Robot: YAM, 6 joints.
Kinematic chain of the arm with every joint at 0, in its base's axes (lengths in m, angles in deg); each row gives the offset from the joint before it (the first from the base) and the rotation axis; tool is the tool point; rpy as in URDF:
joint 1: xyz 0 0 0.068 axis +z
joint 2: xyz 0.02 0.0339 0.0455 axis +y
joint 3: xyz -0.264 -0.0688 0 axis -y
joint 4: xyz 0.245 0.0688 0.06 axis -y
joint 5: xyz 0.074 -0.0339 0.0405 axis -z
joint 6: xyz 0.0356 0 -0.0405 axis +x
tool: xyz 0 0 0 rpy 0 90 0
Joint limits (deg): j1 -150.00..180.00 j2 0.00..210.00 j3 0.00..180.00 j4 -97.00..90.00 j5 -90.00..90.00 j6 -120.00..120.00
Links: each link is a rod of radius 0.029 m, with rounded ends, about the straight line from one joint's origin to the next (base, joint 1, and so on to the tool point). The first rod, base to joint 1, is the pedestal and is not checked.
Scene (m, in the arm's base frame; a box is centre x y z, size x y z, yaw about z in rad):
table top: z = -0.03
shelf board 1: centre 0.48 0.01 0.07 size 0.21 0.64 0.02 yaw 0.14
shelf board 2: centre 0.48 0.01 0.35 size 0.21 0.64 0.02 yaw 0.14
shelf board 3: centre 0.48 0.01 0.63 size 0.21 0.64 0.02 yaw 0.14
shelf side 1: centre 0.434 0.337 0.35 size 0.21 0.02 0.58 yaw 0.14
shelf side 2: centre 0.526 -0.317 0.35 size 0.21 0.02 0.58 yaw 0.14
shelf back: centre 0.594 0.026 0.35 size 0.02 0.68 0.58 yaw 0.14
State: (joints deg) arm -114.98 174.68 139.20 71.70 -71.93 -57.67
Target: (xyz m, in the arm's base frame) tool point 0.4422 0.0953 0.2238
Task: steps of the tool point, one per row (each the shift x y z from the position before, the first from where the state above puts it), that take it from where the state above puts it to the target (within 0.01 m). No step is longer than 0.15 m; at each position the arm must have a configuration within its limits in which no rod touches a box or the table.
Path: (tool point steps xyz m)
1: 0.1371 -0.0234 0.0278
2: 0.1355 0.0169 0.0264
3: 0.1212 0.0542 0.0241
4: 0.0960 0.0843 0.0207
5: 0.0635 0.1041 0.0167
6: 0.0272 0.1117 0.0118
7: -0.0081 0.1071 0.0064
8: -0.0385 0.0917 0.0006
9: -0.0606 0.0678 -0.0056
10: 0.0508 0.0070 0.0091
11: 0.0486 0.0068 0.0028
12: 0.0453 0.0065 -0.0032
13: 0.0409 0.0059 -0.0087

